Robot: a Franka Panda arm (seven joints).
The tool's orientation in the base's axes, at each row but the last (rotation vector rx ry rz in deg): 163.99 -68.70 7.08; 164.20 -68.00 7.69; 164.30 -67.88 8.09; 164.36 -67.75 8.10; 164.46 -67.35 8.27; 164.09 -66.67 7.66; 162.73 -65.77 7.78; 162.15 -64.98 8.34; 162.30 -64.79 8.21; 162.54 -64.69 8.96; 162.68 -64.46 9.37; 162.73 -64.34 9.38
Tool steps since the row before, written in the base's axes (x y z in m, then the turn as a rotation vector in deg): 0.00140 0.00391 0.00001 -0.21 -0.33 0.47; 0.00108 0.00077 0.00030 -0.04 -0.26 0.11; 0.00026 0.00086 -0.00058 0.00 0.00 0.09; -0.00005 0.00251 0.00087 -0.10 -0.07 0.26; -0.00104 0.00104 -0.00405 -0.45 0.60 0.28; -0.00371 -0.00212 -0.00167 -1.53 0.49 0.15; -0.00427 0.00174 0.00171 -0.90 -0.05 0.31; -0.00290 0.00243 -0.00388 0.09 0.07 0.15; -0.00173 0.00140 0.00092 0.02 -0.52 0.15; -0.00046 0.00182 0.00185 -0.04 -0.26 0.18; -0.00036 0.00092 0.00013 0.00 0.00 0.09; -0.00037 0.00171 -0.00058 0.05 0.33 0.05
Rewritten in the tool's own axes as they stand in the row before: -0.00180 -0.00374 -0.00018 0.13 0.38 -0.46; 0.00025 -0.00131 -0.00028 0.17 0.21 -0.09; -0.00048 -0.00079 0.00054 0.01 0.00 -0.09; -0.00171 -0.00175 -0.00104 0.00 0.12 -0.26; -0.00187 -0.00001 0.00388 -0.71 -0.11 -0.35; -0.00134 0.00409 0.00159 -1.42 0.72 -0.28; -0.00407 0.00179 -0.00211 -0.58 0.67 -0.35; -0.00422 0.00007 0.00340 0.04 -0.11 -0.15; -0.00209 0.00023 -0.00117 0.39 0.37 -0.09; -0.00134 -0.00093 -0.00207 0.17 0.22 -0.15; -0.00087 -0.00042 -0.00026 0.01 0.00 -0.09; -0.00150 -0.00101 0.00035 -0.18 -0.27 -0.08
